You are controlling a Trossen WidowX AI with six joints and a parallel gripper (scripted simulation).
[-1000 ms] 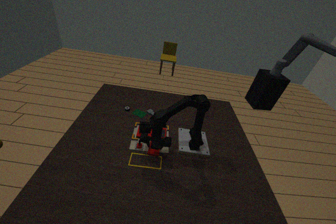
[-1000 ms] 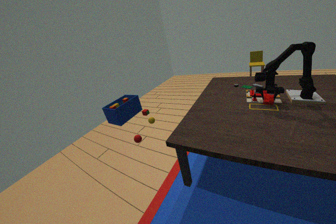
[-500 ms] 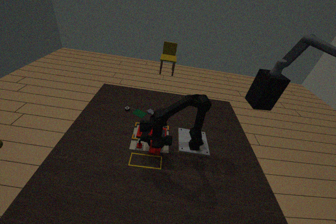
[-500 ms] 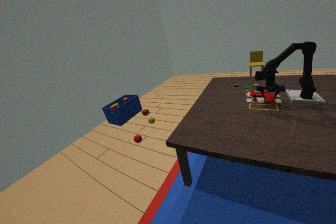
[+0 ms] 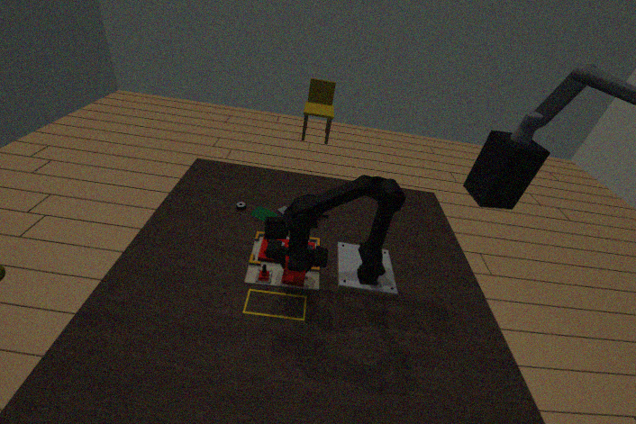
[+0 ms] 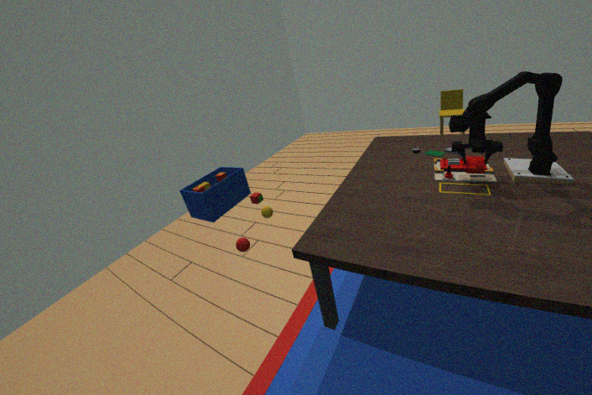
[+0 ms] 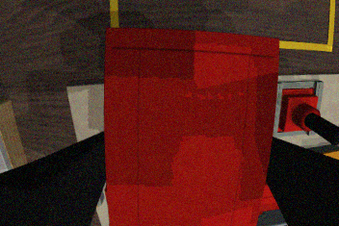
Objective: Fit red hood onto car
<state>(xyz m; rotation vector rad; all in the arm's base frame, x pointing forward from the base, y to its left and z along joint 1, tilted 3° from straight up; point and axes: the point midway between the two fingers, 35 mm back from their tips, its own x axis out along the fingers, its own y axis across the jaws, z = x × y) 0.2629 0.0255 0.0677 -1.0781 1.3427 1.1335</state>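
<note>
Now: gripper tip 40 mm short of the grey jig plate, 110 mm to the left of it and 60 mm above it. Round my gripper tip: grey piece: 30 mm ahead, 350 mm to the right, 60 mm below; then red hood: 10 mm above; then green plate: 130 mm ahead, 340 mm to the right, 70 mm below.
</note>
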